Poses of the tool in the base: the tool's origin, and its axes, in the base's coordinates. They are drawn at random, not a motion.
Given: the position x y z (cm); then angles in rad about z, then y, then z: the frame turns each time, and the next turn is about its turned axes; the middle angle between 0 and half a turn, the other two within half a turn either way.
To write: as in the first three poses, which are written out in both.
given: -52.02, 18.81, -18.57, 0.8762, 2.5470, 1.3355
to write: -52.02, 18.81, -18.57, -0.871, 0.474, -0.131, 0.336, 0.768, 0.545
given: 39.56, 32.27, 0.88, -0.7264, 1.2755, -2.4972
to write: 39.56, 32.27, 0.88, -0.573, -0.295, 0.765, -0.400, -0.714, -0.575
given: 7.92, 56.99, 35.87, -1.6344, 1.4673, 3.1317
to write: 7.92, 56.99, 35.87, 0.016, 0.102, 0.995, -0.998, 0.065, 0.010
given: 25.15, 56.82, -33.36, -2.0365, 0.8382, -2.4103
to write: 25.15, 56.82, -33.36, -0.373, 0.745, 0.553, -0.866, -0.065, -0.496
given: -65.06, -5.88, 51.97, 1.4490, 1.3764, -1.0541
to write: -65.06, -5.88, 51.97, 0.875, -0.011, -0.485, -0.470, 0.227, -0.853
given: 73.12, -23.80, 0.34, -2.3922, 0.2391, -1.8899
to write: 73.12, -23.80, 0.34, -0.424, 0.903, 0.074, -0.889, -0.399, -0.225
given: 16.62, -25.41, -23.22, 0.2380, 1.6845, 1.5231
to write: 16.62, -25.41, -23.22, -0.241, 0.969, -0.047, 0.099, 0.073, 0.992
